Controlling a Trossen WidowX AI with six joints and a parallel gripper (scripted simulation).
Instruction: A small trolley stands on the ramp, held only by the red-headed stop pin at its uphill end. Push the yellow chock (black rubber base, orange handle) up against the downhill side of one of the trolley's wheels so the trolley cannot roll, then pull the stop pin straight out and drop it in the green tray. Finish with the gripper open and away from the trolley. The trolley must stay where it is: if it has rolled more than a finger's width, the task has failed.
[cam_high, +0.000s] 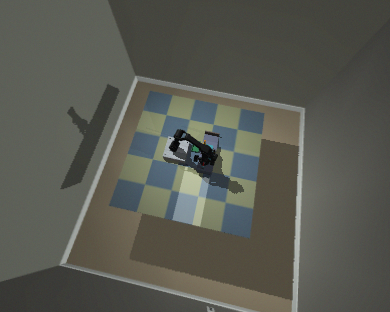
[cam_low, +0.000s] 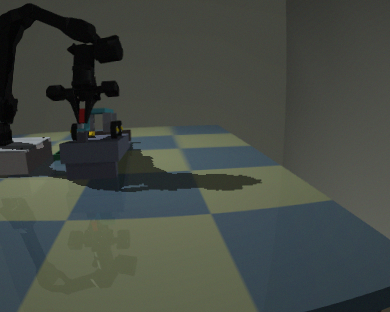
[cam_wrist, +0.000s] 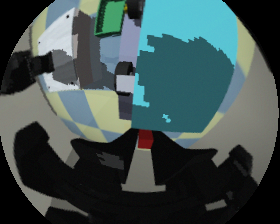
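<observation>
The green tray lies 12 cm behind my gripper tip, 22 cm to the left of it and 14 cm below it. From my gripper tip the other things lie so: grey ramp 2 cm ahead, 12 cm to the left, 9 cm below; trolley 2 cm ahead, 12 cm to the left, 2 cm below; red-headed stop pin right at my gripper tip.
</observation>
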